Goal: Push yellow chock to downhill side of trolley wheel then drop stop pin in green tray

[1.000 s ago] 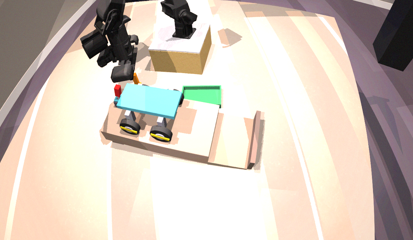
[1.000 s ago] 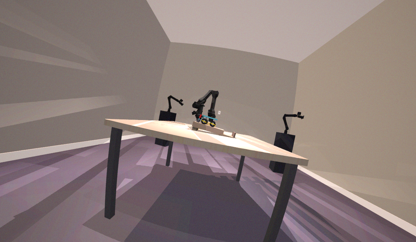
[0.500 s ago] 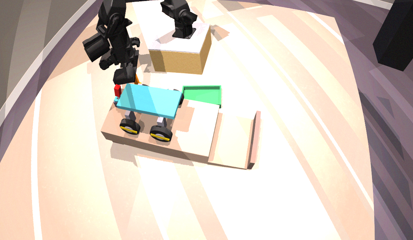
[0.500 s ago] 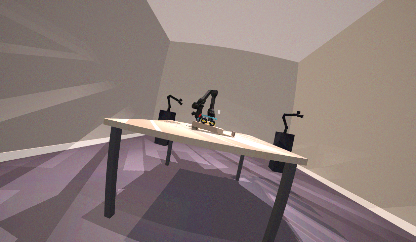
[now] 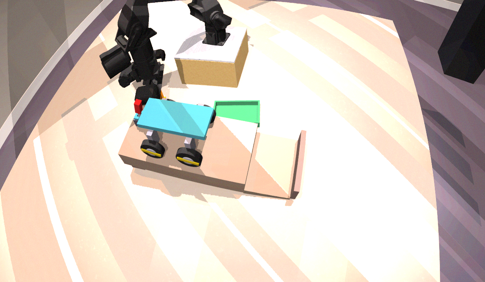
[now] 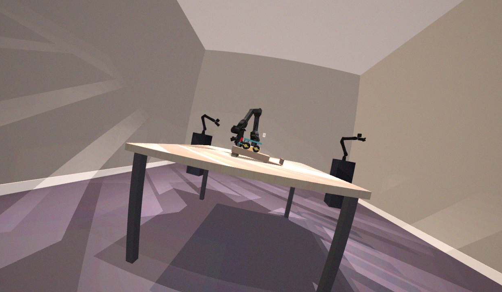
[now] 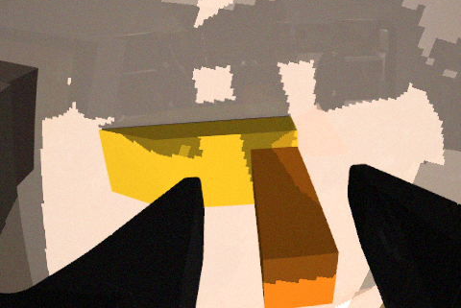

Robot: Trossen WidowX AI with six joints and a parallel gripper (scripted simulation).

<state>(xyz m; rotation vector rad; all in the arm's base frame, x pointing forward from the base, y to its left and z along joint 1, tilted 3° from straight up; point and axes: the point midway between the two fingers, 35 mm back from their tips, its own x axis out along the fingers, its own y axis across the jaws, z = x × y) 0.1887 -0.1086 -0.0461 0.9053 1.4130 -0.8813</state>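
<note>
Right now my gripper tip is 120 mm short of the red-headed stop pin, 90 mm below it and 50 mm to the right of it. Round my gripper tip: yellow chock: 20 mm ahead, 10 mm to the left, 10 mm below; green tray: 230 mm to the left, 40 mm below, 10 mm behind; trolley: 150 mm to the left, 130 mm ahead, 80 mm above.
</note>
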